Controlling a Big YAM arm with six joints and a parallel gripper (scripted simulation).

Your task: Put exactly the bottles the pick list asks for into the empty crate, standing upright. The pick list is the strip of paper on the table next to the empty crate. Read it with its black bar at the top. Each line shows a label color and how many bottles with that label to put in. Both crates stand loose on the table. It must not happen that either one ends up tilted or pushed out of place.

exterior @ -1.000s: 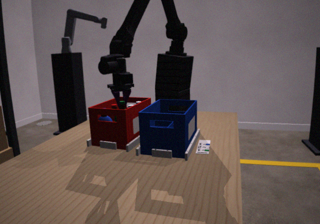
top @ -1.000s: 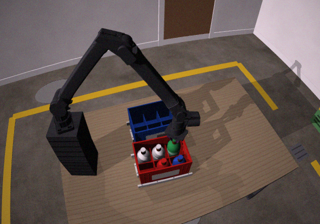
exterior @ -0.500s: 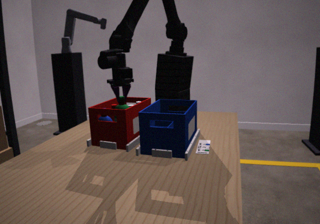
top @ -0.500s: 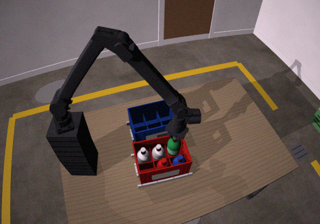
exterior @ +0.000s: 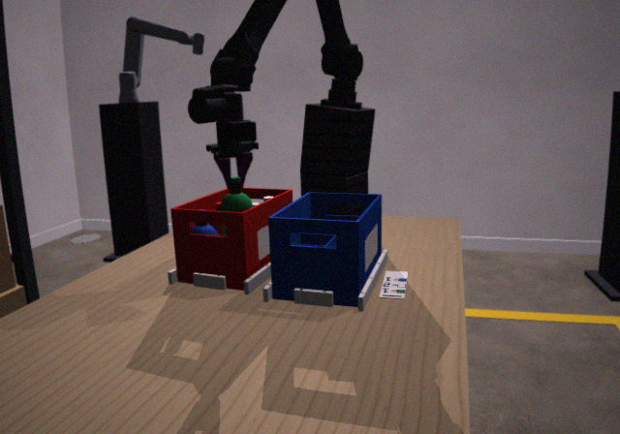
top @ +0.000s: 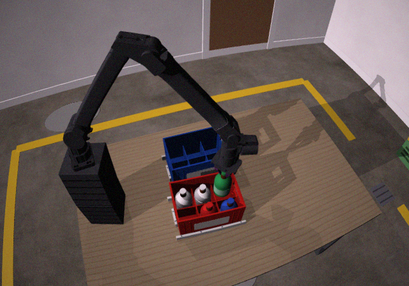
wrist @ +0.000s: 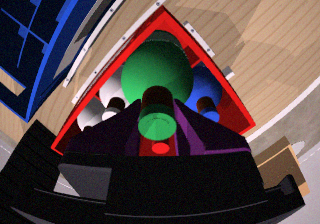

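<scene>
Now: the green bottle 60 mm below my hand. Also, from my hand: blue bottle (10 mm behind, 90 mm to the right, 140 mm below); red crate (90 mm behind, 30 mm to the right, 140 mm below); red bottle (100 mm behind, 70 mm to the right, 140 mm below).
</scene>
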